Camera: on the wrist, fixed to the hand. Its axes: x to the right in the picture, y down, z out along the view.
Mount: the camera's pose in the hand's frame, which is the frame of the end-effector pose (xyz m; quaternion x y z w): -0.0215 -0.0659 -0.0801 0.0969 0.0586 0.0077 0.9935
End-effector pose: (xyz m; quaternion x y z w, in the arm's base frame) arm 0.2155 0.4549 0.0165 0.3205 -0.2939 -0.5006 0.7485
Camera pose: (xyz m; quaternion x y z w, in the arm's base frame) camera 0.2325 0.4706 -0.0869 0.4180 -0.2991 -0.4444 0.7337
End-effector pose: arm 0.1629 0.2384 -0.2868 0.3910 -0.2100 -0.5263 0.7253
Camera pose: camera 0.1731 0.2768 -0.3850 0.4880 -0.2201 -0.4740 0.6991
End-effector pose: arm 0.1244 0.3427 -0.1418 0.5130 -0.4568 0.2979 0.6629
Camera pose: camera 0.1966 0.4010 -0.1928 0.5529 -0.3901 0.3754 0.6334
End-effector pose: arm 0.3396 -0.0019 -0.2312 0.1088 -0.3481 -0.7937 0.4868
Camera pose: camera 0.3454 -0.0007 -0.3370 0.1991 -0.3951 -0.7447 0.4996
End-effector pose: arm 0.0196 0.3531 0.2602 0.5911 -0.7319 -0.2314 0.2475
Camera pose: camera 0.1239 0.3577 0.2784 0.6192 -0.7397 -0.1224 0.2333
